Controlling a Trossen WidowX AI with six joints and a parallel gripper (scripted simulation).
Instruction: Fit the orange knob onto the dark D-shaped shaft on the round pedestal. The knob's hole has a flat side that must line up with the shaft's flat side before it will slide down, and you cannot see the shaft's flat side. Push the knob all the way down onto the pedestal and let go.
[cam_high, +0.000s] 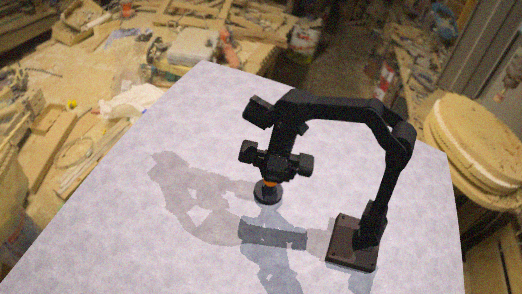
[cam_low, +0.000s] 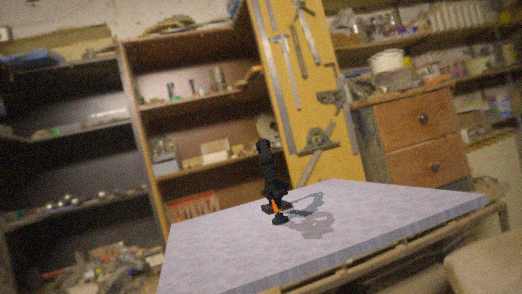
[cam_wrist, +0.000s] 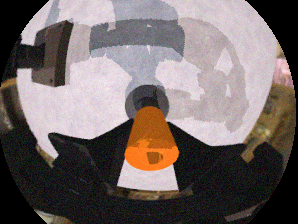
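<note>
My gripper tip is 20 mm below the orange knob. From my gripper tip the other things lie so: round dark pedestal: 40 mm below.
</note>
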